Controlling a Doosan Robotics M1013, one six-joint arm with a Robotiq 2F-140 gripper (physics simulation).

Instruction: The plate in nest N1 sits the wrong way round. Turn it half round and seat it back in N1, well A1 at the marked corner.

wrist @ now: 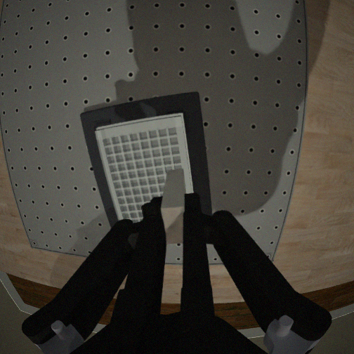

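The white well plate (140, 170) lies inside the dark rectangular frame of the nest (196, 135), near the middle of the wrist view, both turned slightly. Its grid of square wells faces up. No label, A1 mark or marked corner can be made out, and I cannot tell whether the plate is fully seated. My gripper (176, 183) is shut with no plate between its fingers. Its fingertips appear over the lower right part of the plate and hide that part and the nest's lower edge. A pale tapered strip shows between the fingers; I cannot tell what it is.
The nest stands on a grey board (40, 165) with rows of holes. A pale wooden table top (327, 150) surrounds the board, with a darker brown edge (240, 311) at the bottom of the view. Broad shadows fall across the board.
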